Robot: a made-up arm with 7 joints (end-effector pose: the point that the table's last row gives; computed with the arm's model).
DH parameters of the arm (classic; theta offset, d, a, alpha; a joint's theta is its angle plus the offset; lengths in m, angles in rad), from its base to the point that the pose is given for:
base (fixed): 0 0 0 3.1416
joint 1: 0 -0.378 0 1.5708
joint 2: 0 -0.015 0 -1.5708
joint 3: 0 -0.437 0 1.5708
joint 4: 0 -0.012 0 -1.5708
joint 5: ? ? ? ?
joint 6: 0 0 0 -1.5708
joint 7: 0 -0.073 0 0
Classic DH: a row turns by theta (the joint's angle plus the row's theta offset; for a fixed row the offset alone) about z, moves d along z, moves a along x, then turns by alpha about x.
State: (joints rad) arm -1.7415 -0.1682 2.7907 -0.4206 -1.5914 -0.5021 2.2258
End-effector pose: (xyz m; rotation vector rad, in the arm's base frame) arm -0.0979 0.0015 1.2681 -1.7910 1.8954 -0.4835
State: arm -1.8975 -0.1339 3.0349 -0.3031 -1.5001 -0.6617 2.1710
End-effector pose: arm -0.0594 -0.0016 1.2755 -1.5974 1.9170 -0.4702
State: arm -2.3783 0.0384 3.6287 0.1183 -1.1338 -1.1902 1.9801
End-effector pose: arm -0.0762 -0.0114 1.2562 -0.9718 1.8016 -0.7398
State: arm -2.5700 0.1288 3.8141 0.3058 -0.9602 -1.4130 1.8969
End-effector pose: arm -0.1233 -0.0349 1.2303 -0.7224 1.7223 -0.8943
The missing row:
joint 5: 0 -0.415 0 1.5708
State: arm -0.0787 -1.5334 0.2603 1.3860 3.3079 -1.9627 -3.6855
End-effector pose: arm -0.4162 -0.1717 0.7678 -1.4430 -0.6242 1.8996
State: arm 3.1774 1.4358 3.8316 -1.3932 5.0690 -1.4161 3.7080
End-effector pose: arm -0.5256 0.2425 0.0694 -0.5435 -0.3980 -0.6214
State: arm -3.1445 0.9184 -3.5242 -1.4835 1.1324 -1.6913 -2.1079
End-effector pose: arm -0.5924 -0.0891 0.3300 0.5391 -1.1119 1.6199
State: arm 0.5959 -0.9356 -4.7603 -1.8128 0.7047 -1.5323 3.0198
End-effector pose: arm 0.0320 0.4357 0.5591 0.7575 -1.7978 -1.6088
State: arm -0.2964 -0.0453 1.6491 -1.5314 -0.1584 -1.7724 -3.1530
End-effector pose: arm -0.1221 0.3689 0.7602 -0.2015 -0.0588 -1.3439
